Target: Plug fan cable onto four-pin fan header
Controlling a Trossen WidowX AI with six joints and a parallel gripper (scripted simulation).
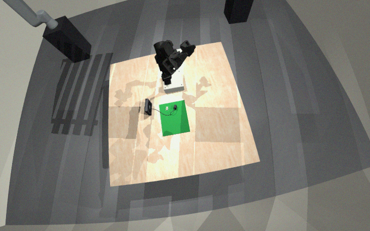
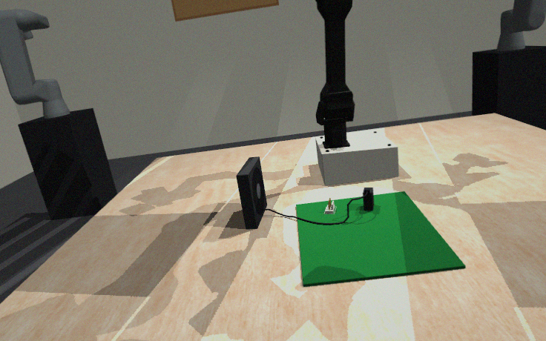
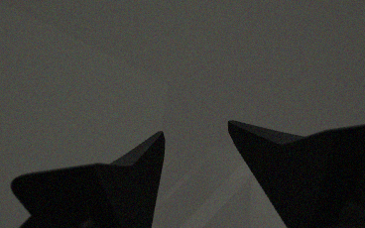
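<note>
Now: the black plug 770 mm below my gripper tip, 160 mm to the right of it and 100 mm behind it. Round my gripper tip: white four-pin header 790 mm below, 240 mm to the right, 110 mm behind; black fan 730 mm below, 390 mm to the right, 130 mm behind; green board 800 mm below, 190 mm to the right, 10 mm behind.
</note>
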